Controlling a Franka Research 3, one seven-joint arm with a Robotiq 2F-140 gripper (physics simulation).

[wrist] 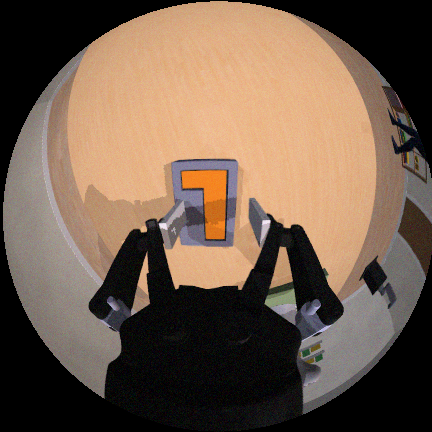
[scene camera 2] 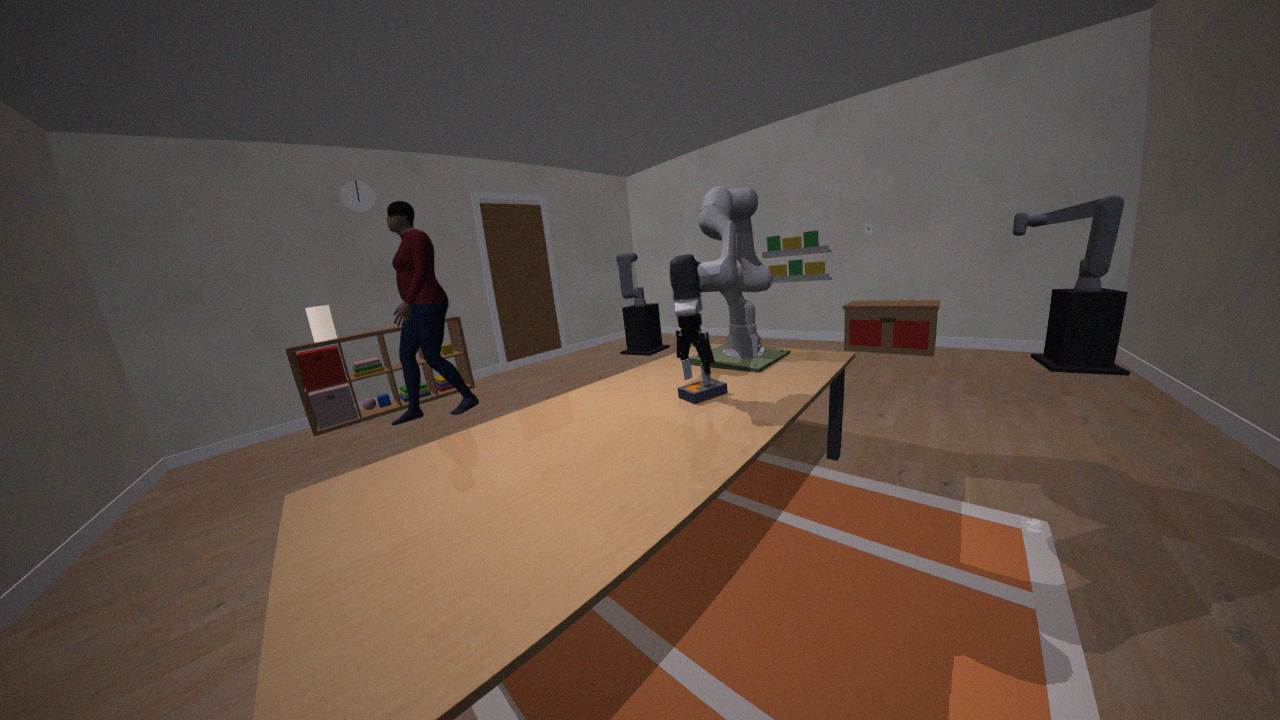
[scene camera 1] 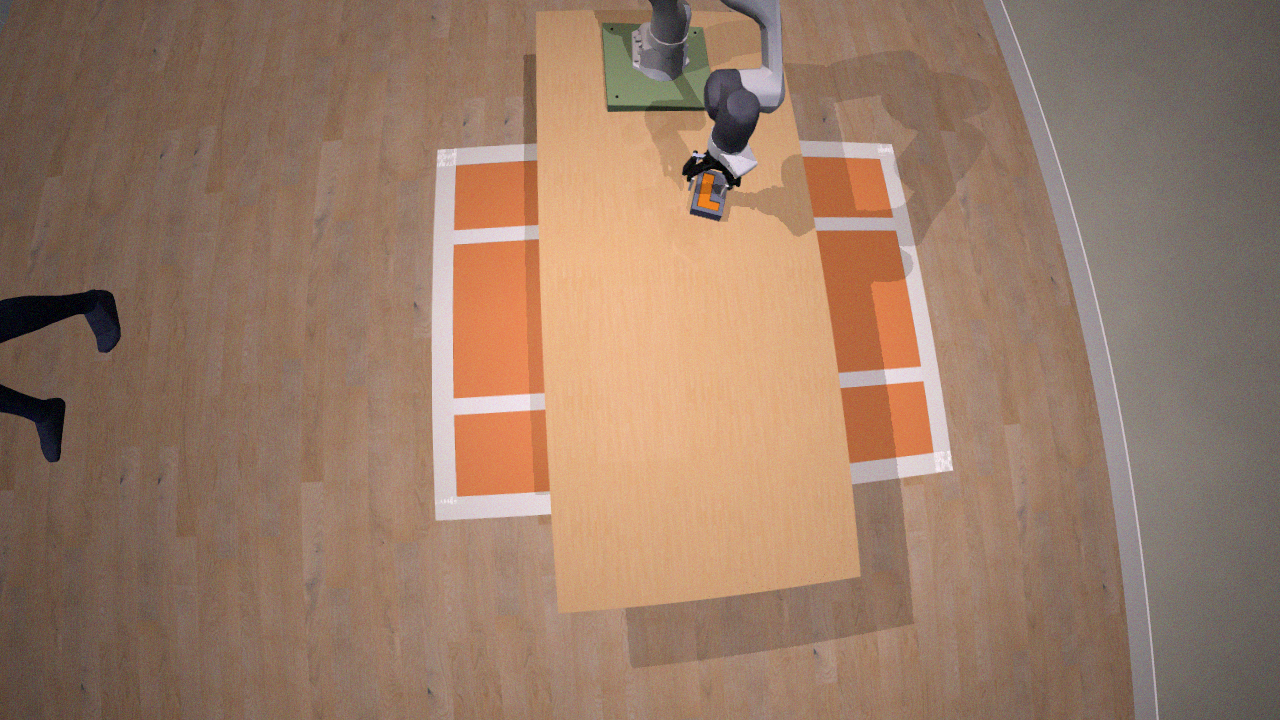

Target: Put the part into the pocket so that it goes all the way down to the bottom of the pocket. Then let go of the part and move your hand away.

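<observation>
The orange L-shaped part (scene camera 1: 707, 191) (wrist: 215, 200) lies inside the L-shaped pocket of the blue-grey block (scene camera 1: 707, 214) (scene camera 2: 702, 394) (wrist: 192, 235). In the wrist view its outline follows the pocket with a thin dark gap around it, and its top looks about level with the block's top. How deep it sits cannot be measured from above. The block stands on the table near the arm. My gripper (wrist: 215, 208) is open, with its fingertips wide apart above the block, one to each side of the part and not touching it. Its shadow falls across the part and the block.
The wooden table (scene camera 1: 689, 358) (scene camera 2: 537, 483) carries the arm's green base plate (scene camera 1: 657, 98) (scene camera 2: 760, 362) behind the block. A person (scene camera 2: 418, 295) stands on the floor beyond the table, near a low shelf unit (scene camera 2: 312, 420). Other robot arms stand on black pedestals (scene camera 2: 1084, 326) farther back.
</observation>
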